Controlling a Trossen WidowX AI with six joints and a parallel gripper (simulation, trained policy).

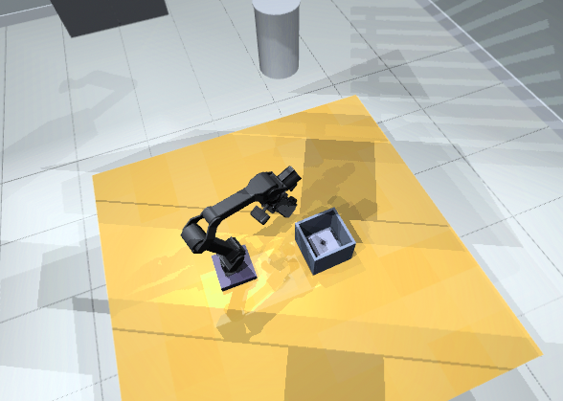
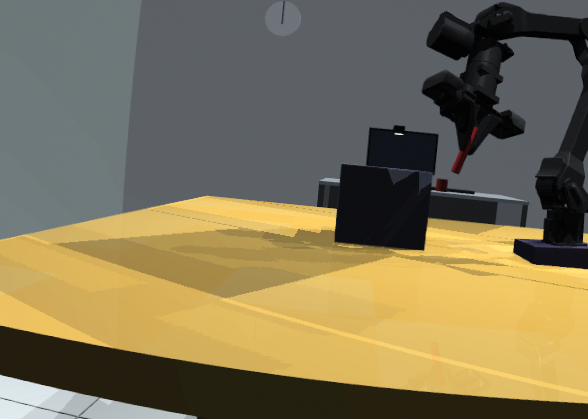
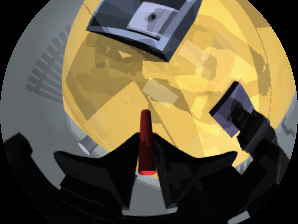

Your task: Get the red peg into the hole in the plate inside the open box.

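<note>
Right now my gripper tip is 170 mm to the left of the plate, 130 mm above it and 110 mm short of it. Also, from my gripper tip: red peg (10 mm to the right).
</note>
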